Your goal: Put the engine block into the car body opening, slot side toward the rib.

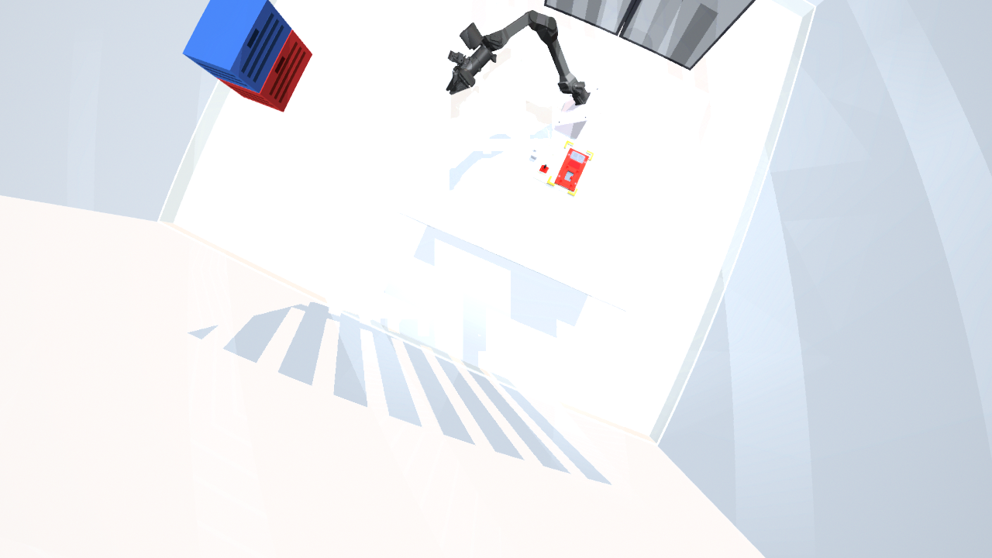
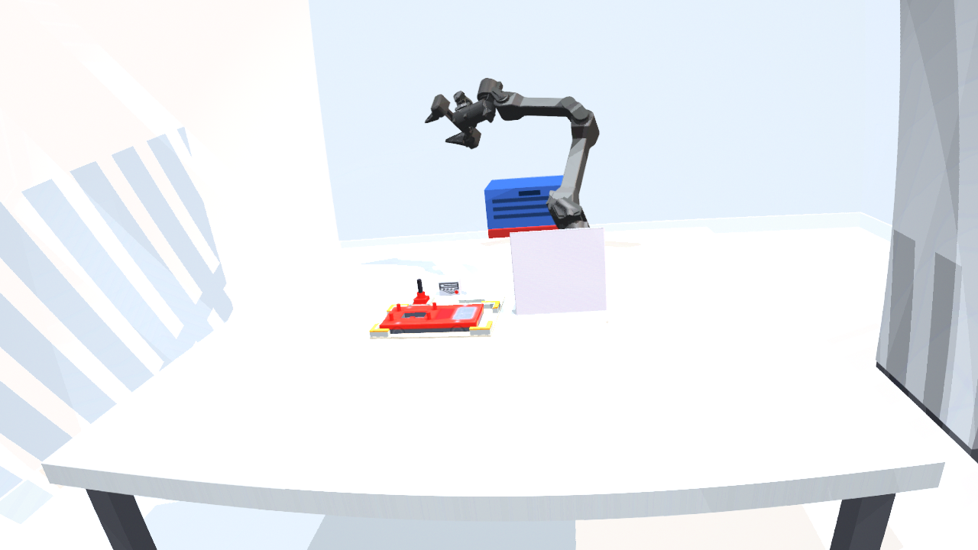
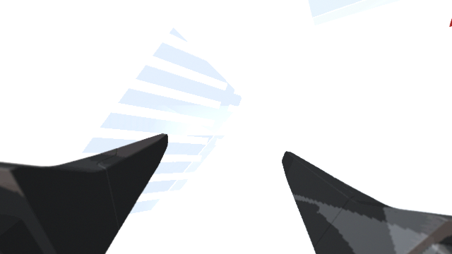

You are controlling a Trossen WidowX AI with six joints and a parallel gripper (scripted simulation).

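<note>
The white engine block lies 90 mm behind my gripper tip, 380 mm to the left of it and 350 mm below it.
</note>
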